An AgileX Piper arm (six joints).
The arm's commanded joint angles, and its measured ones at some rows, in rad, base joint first. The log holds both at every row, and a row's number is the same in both.
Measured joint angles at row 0: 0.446 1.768 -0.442 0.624 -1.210 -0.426
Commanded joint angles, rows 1 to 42: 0.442 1.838 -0.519 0.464 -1.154 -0.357; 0.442 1.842 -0.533 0.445 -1.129 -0.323; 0.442 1.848 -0.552 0.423 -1.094 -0.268; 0.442 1.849 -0.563 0.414 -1.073 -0.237; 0.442 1.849 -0.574 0.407 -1.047 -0.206; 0.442 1.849 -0.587 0.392 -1.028 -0.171; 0.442 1.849 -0.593 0.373 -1.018 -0.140; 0.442 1.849 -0.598 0.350 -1.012 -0.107; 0.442 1.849 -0.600 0.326 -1.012 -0.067; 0.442 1.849 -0.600 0.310 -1.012 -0.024; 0.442 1.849 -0.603 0.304 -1.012 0.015; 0.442 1.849 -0.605 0.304 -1.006 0.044; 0.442 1.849 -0.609 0.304 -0.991 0.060; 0.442 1.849 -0.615 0.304 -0.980 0.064; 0.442 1.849 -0.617 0.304 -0.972 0.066; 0.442 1.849 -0.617 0.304 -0.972 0.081; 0.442 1.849 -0.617 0.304 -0.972 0.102; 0.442 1.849 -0.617 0.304 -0.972 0.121; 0.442 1.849 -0.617 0.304 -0.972 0.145; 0.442 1.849 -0.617 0.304 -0.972 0.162; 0.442 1.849 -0.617 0.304 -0.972 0.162; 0.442 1.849 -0.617 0.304 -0.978 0.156; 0.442 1.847 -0.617 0.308 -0.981 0.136; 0.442 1.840 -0.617 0.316 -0.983 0.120; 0.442 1.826 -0.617 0.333 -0.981 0.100; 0.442 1.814 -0.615 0.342 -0.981 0.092; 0.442 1.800 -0.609 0.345 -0.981 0.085; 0.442 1.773 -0.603 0.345 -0.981 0.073; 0.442 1.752 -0.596 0.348 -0.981 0.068; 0.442 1.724 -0.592 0.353 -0.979 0.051; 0.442 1.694 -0.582 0.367 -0.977 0.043; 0.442 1.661 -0.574 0.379 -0.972 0.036; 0.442 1.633 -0.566 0.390 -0.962 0.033; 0.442 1.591 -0.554 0.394 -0.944 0.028; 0.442 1.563 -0.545 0.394 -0.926 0.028; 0.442 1.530 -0.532 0.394 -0.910 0.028; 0.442 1.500 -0.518 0.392 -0.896 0.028; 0.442 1.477 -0.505 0.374 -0.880 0.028; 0.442 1.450 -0.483 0.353 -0.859 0.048; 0.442 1.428 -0.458 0.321 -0.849 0.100; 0.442 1.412 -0.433 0.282 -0.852 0.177; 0.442 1.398 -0.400 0.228 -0.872 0.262
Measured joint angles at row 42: 0.446 1.465 -0.490 0.363 -0.875 0.067
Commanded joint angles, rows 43 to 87: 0.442 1.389 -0.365 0.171 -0.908 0.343; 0.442 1.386 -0.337 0.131 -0.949 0.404; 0.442 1.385 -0.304 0.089 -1.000 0.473; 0.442 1.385 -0.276 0.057 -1.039 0.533; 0.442 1.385 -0.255 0.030 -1.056 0.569; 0.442 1.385 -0.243 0.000 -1.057 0.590; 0.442 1.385 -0.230 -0.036 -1.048 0.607; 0.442 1.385 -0.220 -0.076 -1.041 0.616; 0.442 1.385 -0.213 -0.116 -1.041 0.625; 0.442 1.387 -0.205 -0.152 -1.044 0.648; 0.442 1.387 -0.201 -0.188 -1.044 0.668; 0.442 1.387 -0.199 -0.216 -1.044 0.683; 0.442 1.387 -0.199 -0.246 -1.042 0.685; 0.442 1.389 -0.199 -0.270 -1.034 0.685; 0.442 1.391 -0.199 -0.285 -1.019 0.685; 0.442 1.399 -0.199 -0.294 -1.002 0.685; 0.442 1.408 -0.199 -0.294 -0.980 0.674; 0.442 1.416 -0.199 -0.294 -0.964 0.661; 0.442 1.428 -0.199 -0.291 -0.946 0.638; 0.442 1.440 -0.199 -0.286 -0.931 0.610; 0.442 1.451 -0.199 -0.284 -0.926 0.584; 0.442 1.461 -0.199 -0.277 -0.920 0.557; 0.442 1.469 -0.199 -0.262 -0.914 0.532; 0.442 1.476 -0.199 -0.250 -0.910 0.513; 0.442 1.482 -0.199 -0.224 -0.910 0.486; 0.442 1.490 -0.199 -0.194 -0.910 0.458; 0.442 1.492 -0.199 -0.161 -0.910 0.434; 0.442 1.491 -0.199 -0.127 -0.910 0.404; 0.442 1.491 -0.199 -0.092 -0.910 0.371; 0.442 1.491 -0.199 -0.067 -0.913 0.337; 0.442 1.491 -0.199 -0.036 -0.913 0.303; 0.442 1.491 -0.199 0.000 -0.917 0.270; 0.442 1.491 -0.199 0.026 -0.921 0.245; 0.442 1.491 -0.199 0.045 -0.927 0.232; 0.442 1.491 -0.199 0.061 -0.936 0.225; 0.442 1.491 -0.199 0.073 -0.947 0.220; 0.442 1.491 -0.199 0.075 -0.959 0.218; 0.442 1.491 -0.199 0.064 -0.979 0.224; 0.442 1.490 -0.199 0.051 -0.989 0.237; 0.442 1.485 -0.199 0.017 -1.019 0.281; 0.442 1.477 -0.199 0.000 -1.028 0.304; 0.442 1.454 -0.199 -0.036 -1.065 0.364; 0.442 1.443 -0.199 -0.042 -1.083 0.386; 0.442 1.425 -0.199 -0.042 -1.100 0.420; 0.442 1.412 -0.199 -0.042 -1.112 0.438
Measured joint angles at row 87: 0.446 1.461 -0.202 -0.014 -1.029 0.349
